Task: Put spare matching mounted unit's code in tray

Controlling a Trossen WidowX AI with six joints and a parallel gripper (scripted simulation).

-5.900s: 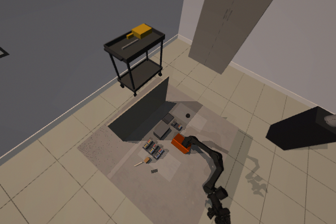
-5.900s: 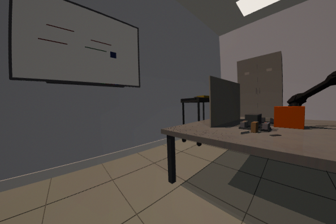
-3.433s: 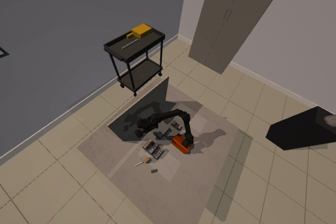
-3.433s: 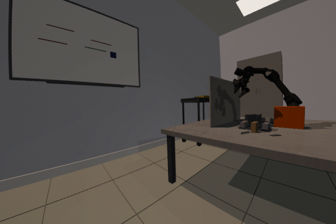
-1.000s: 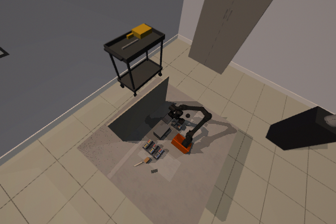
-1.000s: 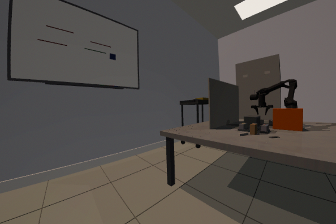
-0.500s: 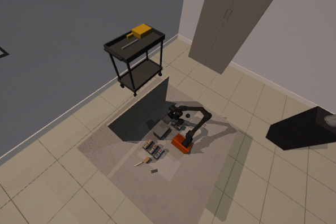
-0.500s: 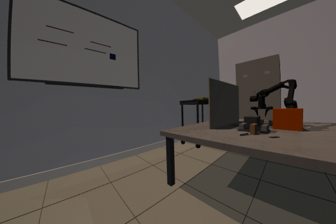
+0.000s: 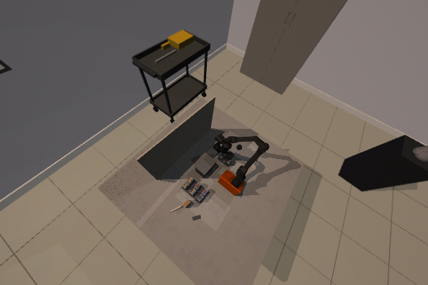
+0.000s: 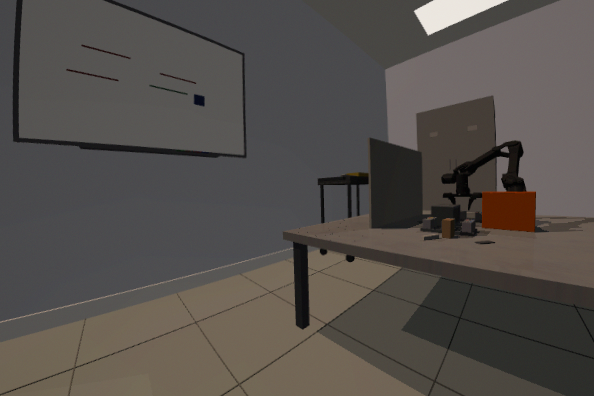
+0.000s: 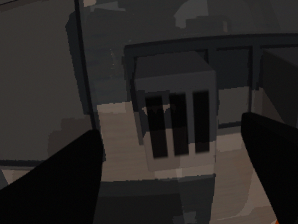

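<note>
The dark spare block lies 20 mm below my gripper tip. From my gripper tip the other things lie so: dark shallow tray: 100 mm ahead, 60 mm below; tall dark panel: 280 mm ahead, 180 mm to the left, 170 mm above; grey mounted unit: 180 mm to the left, 40 mm ahead, 10 mm below.
</note>
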